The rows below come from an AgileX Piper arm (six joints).
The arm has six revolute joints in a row. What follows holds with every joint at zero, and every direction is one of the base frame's. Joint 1 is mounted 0.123 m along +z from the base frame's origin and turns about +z. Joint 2 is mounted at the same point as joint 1 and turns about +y. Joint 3 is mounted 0.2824 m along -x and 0.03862 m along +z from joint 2 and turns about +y. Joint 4 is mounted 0.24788 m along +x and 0.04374 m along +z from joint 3 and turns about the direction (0.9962, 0, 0.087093). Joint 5 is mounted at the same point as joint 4 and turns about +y. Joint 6 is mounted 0.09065 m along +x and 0.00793 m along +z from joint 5 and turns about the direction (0.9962, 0, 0.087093). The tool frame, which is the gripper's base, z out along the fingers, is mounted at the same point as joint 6; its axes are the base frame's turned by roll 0, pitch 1.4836 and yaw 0 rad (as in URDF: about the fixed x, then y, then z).
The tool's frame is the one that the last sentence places.
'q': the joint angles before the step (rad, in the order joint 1, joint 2, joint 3, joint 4, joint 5, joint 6). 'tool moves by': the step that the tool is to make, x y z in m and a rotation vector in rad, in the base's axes. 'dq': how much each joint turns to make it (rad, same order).
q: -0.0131 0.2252 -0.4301 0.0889 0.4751 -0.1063
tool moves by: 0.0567 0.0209 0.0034 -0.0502 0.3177 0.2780
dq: 0.0001 0.3709 -0.1278 0.4016 0.1569 -0.4757
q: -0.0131 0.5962 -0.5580 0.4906 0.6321 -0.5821
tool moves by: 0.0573 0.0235 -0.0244 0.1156 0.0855 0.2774
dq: -0.0004 0.3312 -0.0067 0.5809 0.0385 -0.6182
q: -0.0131 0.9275 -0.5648 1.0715 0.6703 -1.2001
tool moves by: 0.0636 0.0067 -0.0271 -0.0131 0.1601 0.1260
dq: 0.0079 0.3479 -0.1404 0.0482 0.0712 -0.1384
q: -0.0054 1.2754 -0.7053 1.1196 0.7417 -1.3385
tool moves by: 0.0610 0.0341 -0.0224 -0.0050 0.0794 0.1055
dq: 0.1168 0.2906 -0.2030 0.0082 -0.0126 -0.0043
